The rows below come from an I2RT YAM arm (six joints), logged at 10 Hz.
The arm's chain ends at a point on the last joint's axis. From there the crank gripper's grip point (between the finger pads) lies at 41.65 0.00 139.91 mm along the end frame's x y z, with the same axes.
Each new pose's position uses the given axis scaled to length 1; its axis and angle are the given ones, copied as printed.
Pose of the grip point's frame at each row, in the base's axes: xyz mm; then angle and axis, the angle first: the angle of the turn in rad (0 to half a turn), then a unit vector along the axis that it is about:
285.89 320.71 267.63 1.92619 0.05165 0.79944 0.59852
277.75 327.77 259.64 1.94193 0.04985 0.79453 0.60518
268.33 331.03 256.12 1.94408 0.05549 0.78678 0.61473
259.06 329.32 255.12 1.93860 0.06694 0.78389 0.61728
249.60 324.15 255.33 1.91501 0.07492 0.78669 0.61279
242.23 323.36 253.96 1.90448 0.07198 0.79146 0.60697
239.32 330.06 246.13 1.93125 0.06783 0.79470 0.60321
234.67 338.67 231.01 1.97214 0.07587 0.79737 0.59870
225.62 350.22 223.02 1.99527 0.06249 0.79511 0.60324
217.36 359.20 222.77 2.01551 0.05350 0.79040 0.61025
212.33 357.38 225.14 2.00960 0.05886 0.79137 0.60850
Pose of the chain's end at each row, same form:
189.54 211.56 278.23 1.92619 0.05165 0.79944 0.59852
183.37 216.86 269.68 1.94193 0.04985 0.79453 0.60518
174.33 219.59 263.56 1.94408 0.05549 0.78678 0.61473
163.58 219.06 261.07 1.93860 0.06694 0.78389 0.61728
151.14 216.50 260.56 1.91501 0.07492 0.78669 0.61279
142.85 216.61 260.09 1.90448 0.07198 0.79146 0.60697
141.97 221.67 255.28 1.93125 0.06783 0.79470 0.60321
139.07 229.10 243.87 1.97214 0.07587 0.79737 0.59870
133.73 237.63 236.72 1.99527 0.06249 0.79511 0.60324
128.75 243.98 236.21 2.01551 0.05350 0.79040 0.61025
122.45 243.13 238.48 2.00960 0.05886 0.79137 0.60850

